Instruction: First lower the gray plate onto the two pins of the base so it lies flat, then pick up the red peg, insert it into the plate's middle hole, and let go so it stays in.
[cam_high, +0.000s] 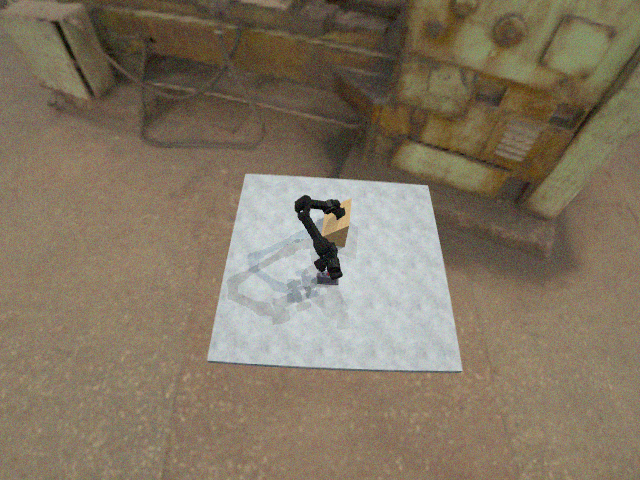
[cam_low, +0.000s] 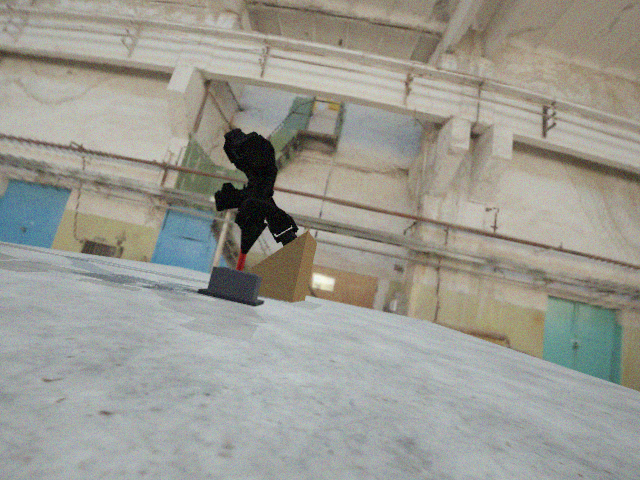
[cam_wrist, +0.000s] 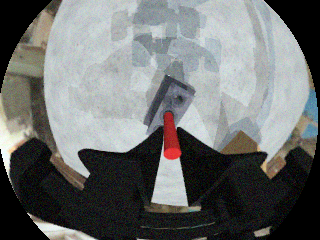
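Right now my gripper tip is 1 cm above the red peg. The rest, counted from my gripper tip: dark flat base (9 cm below); then plate (5 cm below).
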